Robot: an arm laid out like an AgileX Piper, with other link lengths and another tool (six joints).
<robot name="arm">
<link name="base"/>
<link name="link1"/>
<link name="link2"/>
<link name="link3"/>
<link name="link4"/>
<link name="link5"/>
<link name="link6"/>
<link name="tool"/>
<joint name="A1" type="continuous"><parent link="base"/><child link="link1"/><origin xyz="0.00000 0.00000 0.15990" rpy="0.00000 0.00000 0.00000"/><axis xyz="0 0 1"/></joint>
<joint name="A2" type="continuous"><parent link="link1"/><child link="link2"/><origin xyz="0.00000 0.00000 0.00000" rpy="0.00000 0.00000 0.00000"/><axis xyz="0 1 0"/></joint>
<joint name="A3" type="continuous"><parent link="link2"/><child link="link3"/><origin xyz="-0.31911 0.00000 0.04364" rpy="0.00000 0.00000 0.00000"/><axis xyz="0 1 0"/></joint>
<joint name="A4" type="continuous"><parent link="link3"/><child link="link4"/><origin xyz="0.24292 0.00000 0.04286" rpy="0.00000 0.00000 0.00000"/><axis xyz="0.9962 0 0.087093"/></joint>
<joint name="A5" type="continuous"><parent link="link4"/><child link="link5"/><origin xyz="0.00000 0.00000 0.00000" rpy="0.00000 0.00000 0.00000"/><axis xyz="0 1 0"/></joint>
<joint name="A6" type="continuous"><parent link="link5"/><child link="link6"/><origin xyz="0.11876 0.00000 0.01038" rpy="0.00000 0.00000 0.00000"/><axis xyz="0.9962 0 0.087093"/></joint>
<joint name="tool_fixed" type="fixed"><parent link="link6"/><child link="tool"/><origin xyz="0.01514 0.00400 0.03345" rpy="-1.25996 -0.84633 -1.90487"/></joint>
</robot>
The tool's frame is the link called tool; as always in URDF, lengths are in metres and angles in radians. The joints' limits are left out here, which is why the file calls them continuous.
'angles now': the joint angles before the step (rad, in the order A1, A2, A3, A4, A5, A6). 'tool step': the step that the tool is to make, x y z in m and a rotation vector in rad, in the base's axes. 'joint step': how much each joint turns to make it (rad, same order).
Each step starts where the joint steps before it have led.
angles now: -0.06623 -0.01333 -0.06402 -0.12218 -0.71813 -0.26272
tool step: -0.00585 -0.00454 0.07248 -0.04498 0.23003 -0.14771
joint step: -0.00004 0.03876 -0.39556 0.00144 0.59357 -0.11765
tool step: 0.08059 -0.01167 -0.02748 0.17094 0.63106 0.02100
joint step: 0.00003 0.23930 -0.11133 0.10530 0.51428 0.02102
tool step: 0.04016 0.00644 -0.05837 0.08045 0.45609 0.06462
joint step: -0.00012 0.16525 0.02178 0.12542 0.27549 -0.06697
